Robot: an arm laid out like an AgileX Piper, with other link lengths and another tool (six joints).
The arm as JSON. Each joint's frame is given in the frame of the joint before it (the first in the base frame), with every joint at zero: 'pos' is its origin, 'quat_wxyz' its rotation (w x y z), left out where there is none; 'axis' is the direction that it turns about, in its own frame. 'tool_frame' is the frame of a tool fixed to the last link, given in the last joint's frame.
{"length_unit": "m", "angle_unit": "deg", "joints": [
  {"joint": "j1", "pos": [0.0, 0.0, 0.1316], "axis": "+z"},
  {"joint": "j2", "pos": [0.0, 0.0, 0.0], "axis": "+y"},
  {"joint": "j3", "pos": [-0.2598, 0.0, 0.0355], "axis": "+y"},
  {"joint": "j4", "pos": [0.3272, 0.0, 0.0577], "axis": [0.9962, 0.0, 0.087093]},
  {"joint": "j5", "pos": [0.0, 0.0, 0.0], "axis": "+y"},
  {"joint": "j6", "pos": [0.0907, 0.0, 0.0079], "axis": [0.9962, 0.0, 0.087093]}
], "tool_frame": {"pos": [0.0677, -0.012, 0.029], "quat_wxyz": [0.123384, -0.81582, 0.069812, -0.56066]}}
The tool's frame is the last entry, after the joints.
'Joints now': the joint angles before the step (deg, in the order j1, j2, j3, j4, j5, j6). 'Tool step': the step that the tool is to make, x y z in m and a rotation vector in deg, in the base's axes. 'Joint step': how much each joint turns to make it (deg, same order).
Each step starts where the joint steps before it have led.
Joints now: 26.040 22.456 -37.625 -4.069 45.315 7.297
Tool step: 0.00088 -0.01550 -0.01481 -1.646 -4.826 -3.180
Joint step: -2.610 -4.793 6.105 -3.365 -5.044 -0.191
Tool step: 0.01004 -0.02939 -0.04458 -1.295 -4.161 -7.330
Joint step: -8.012 -5.996 11.548 -2.310 -9.145 -0.013
